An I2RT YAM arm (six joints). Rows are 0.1 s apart.
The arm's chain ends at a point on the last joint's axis. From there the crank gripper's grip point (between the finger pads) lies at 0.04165 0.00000 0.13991 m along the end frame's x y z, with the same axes.
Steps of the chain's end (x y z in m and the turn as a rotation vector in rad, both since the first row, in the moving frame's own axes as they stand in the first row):
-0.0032 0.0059 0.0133 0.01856 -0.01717 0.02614
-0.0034 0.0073 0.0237 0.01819 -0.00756 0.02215
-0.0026 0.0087 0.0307 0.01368 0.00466 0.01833
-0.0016 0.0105 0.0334 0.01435 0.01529 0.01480
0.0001 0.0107 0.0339 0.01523 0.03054 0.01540
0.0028 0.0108 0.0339 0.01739 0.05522 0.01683
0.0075 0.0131 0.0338 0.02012 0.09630 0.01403
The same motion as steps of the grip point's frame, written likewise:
-0.0056 0.0044 0.0140 0.01856 -0.01717 0.02614
-0.0044 0.0057 0.0240 0.01819 -0.00756 0.02215
-0.0019 0.0076 0.0305 0.01368 0.00466 0.01833
0.0005 0.0091 0.0327 0.01435 0.01529 0.01480
0.0044 0.0093 0.0326 0.01523 0.03054 0.01540
0.0105 0.0092 0.0314 0.01739 0.05522 0.01683
0.0208 0.0110 0.0291 0.02012 0.09630 0.01403

